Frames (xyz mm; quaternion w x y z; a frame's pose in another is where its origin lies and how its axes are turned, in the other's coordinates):
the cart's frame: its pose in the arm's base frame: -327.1 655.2 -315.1 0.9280 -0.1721 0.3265 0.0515
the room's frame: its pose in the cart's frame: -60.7 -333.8 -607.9 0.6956 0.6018 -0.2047 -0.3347
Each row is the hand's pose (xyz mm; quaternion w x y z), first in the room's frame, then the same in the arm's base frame.
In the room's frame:
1: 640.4 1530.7 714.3 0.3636 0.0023 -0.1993 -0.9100
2: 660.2 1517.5 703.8 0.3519 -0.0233 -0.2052 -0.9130
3: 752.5 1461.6 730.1 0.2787 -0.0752 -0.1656 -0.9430
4: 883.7 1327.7 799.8 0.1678 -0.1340 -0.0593 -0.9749
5: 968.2 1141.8 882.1 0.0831 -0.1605 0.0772 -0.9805
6: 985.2 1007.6 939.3 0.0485 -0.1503 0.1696 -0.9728
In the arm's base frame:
1: 657.9 -147.9 576.9 0.0925 -0.0291 -0.1462 0.9845
2: 663.4 -161.2 555.2 0.0948 -0.0011 -0.1533 0.9836
3: 672.3 -264.5 515.3 0.1517 0.0500 -0.2184 0.9627
4: 635.8 -451.0 453.0 0.2391 0.0907 -0.3423 0.9041
5: 528.8 -631.4 386.1 0.3045 0.0821 -0.4686 0.8252
6: 424.9 -728.7 349.9 0.3344 0.0450 -0.5381 0.7724

